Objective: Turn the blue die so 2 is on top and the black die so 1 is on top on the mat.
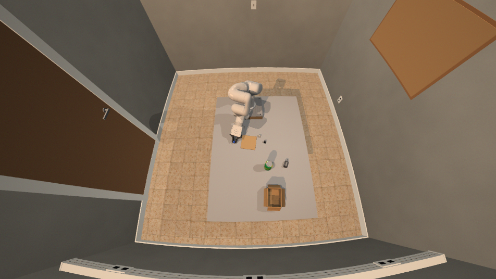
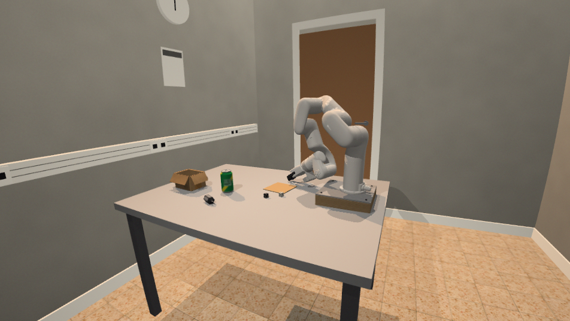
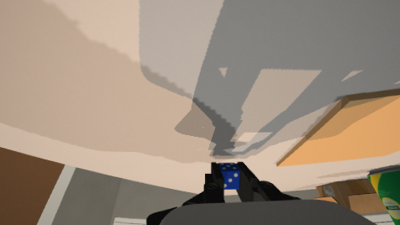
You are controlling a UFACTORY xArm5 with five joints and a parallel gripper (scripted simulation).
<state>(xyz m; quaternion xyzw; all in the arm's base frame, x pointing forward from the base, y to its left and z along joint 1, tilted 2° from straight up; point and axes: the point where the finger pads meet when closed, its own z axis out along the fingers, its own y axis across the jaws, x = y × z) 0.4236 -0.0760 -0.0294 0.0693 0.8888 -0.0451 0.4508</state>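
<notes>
Right now my hand is 1 cm short of the blue die and 1 cm above it. The rest, counted from my hand: white die: 10 cm behind, 23 cm to the left, 2 cm below; then mat: 2 cm behind, 13 cm to the left, 3 cm below; then black die: 4 cm behind, 29 cm to the left, 2 cm below.
</notes>
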